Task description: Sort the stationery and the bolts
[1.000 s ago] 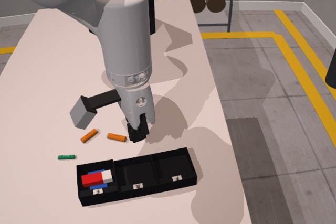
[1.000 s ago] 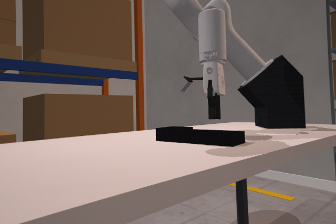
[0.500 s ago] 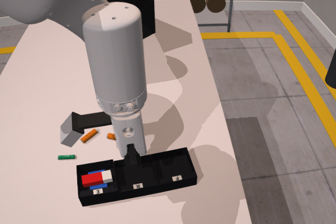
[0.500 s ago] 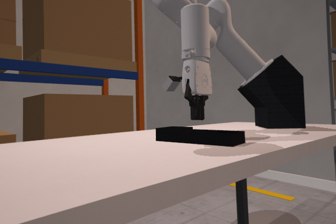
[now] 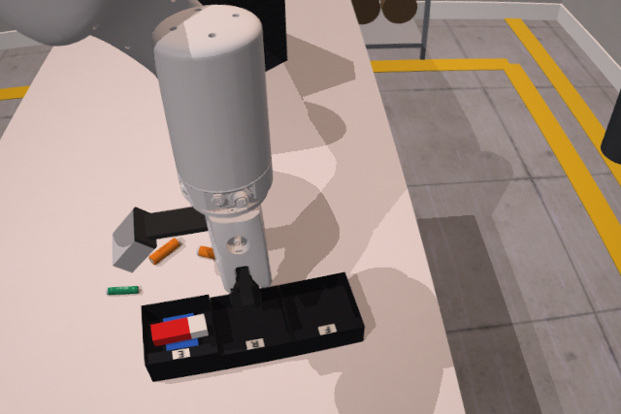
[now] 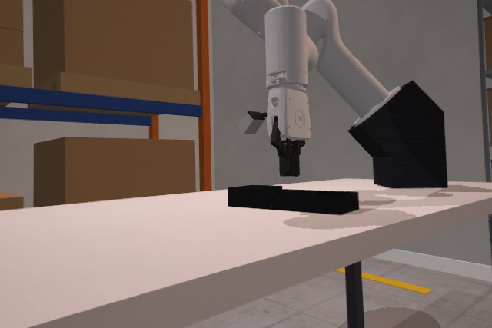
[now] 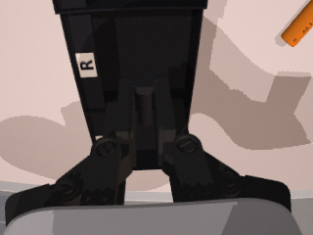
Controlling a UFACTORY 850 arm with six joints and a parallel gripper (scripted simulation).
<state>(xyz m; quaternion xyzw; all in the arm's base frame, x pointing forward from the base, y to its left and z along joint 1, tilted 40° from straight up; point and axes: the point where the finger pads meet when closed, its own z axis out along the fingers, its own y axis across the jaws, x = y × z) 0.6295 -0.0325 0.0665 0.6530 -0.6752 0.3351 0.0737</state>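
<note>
Now: the black three-compartment tray 6 cm below my hand and 1 cm ahead of it. Also, from my hand: blue block 8 cm to the right, 7 cm below, 2 cm behind; then eraser 8 cm to the right, 6 cm below, 1 cm behind; then black bolt 2 cm below, 1 cm to the right.
</note>
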